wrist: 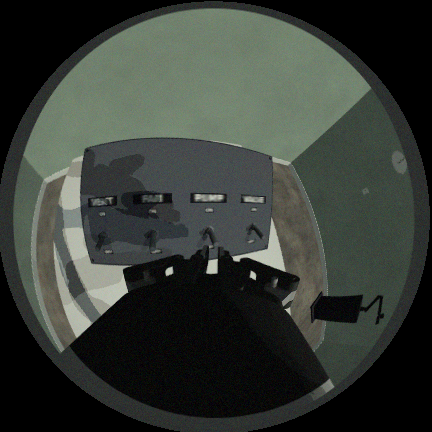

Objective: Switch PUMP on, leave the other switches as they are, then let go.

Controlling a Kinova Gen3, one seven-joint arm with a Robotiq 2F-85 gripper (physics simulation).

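Frame: origin at the arm's base, x ahead, y right, z down, level; centimetres.
Where they show: gripper, fingertip midpoint: (212, 253).
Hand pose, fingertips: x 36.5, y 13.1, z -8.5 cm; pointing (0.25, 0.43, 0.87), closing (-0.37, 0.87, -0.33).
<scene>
Each offset is from my fingertips to the centre of the thing. "*": to the spot under its first point.
A dark grey switch panel @(dz +13.2, dx +12.9, dy -0.3 cm) (175, 165) faces the camera in the wrist view, with a row of switches under name plates. The PUMP plate @(* dz +7.0, dx +10.6, dy +5.2 cm) (208, 198) is third from the left. The PUMP switch @(dz +8.4, dx +2.8, dy +3.7 cm) (209, 235) is below it, and its small lever appears to point down, away from the upper mark; its exact tilt is hard to tell against its shadow. My gripper (212, 253) is shut, with a narrow gap between the fingertips and no object seen in it. The tips show just below the PUMP switch in the view; whether they touch it cannot be told.
The VENT switch @(dz +8.4, dx +7.7, dy -19.8 cm) (101, 239) and a second switch @(dz +8.4, dx +5.2, dy -8.1 cm) (151, 239) are left of PUMP, partly in shadow. Another switch @(dz +8.4, dx +0.3, dy +15.4 cm) (254, 231) is right of it. Their levers also appear to point down. A dark box-shaped object (337, 308) with a bent arm is at the right.
</scene>
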